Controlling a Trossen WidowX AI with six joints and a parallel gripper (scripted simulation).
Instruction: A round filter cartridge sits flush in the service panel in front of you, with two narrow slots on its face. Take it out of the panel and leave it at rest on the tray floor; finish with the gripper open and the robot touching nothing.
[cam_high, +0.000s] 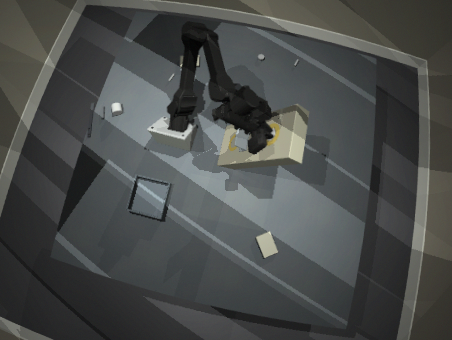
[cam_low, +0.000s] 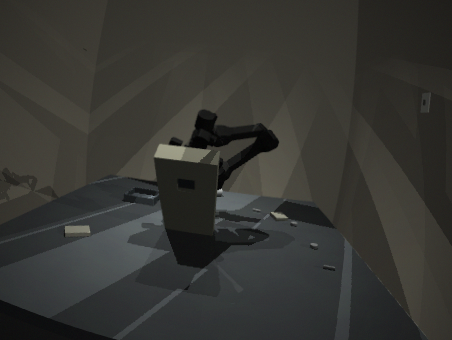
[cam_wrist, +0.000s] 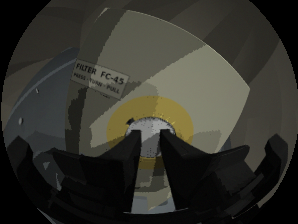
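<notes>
The round filter cartridge is 10 mm below my gripper tip and 10 mm ahead of it. The rest, counted from my gripper tip: tray: 420 mm behind, 280 mm to the right, 230 mm below; beige service panel: 80 mm below, 40 mm behind.
</notes>
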